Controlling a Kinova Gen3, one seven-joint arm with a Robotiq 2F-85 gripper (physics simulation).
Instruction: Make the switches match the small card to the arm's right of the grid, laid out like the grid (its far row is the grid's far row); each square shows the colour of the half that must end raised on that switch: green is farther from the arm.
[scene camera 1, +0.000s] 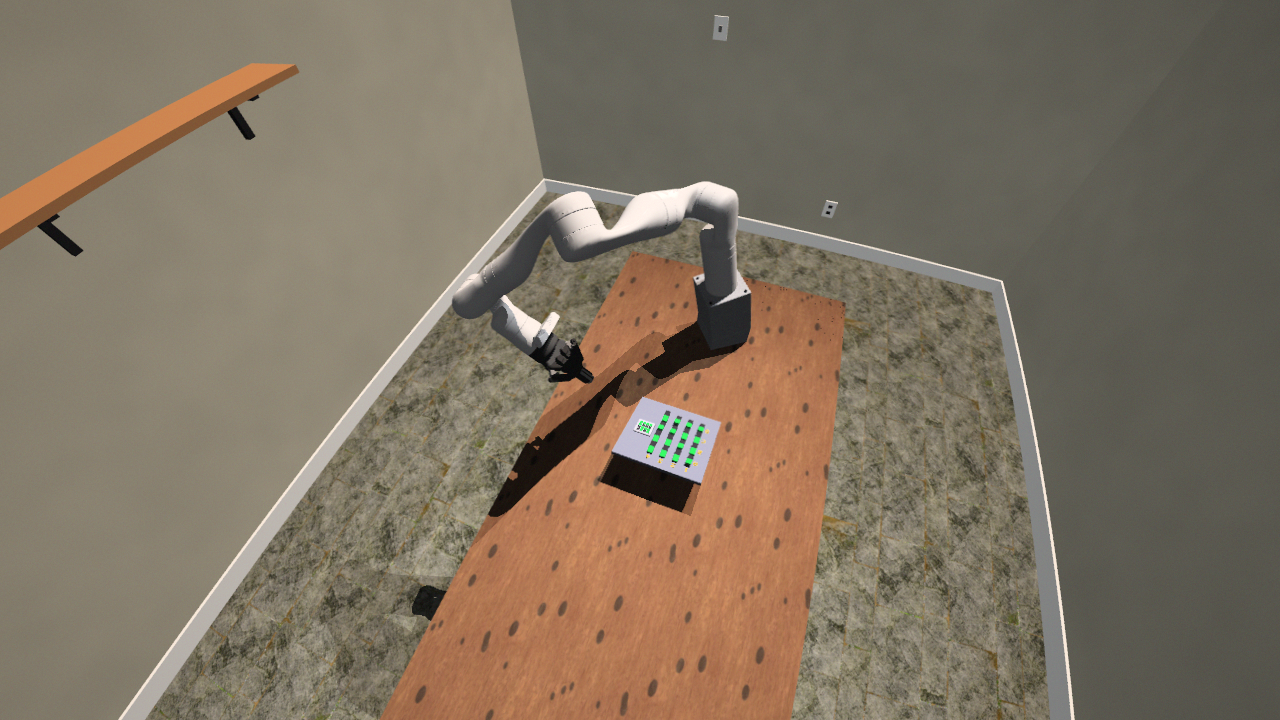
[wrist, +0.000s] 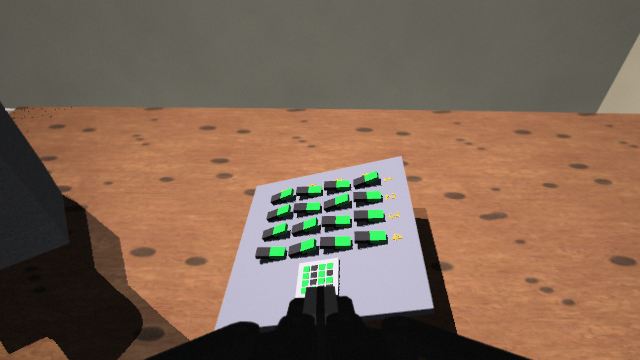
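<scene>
The grey panel (scene camera 1: 629, 441) (wrist: 390, 287) bears four rows of dark-and-green rocker switches. In the wrist view green is the right half. Green looks raised on A1 (wrist: 367, 179), D1 (wrist: 283, 195), B2 (wrist: 337, 201), D2 (wrist: 279, 213), C3 (wrist: 305, 226), D3 (wrist: 275, 231) and C4 (wrist: 303, 247); the others look flatter, with green lower. The small card (scene camera 1: 644, 427) (wrist: 318, 274) shows three rows: green-dark-green-green, green-dark-green-dark, green-dark-green-green; its bottom row is mostly hidden behind the fingers. My gripper (scene camera 1: 587, 376) (wrist: 321, 307) is shut, empty, and clear of the panel on its card side.
The panel tops a box on the wooden table (scene camera 1: 617, 573) (wrist: 500, 165). The arm's dark base (scene camera 1: 725, 317) (wrist: 27, 210) stands behind the panel in the scene view, and at the left in the wrist view. A wall shelf (scene camera 1: 152, 134) hangs at the upper left.
</scene>
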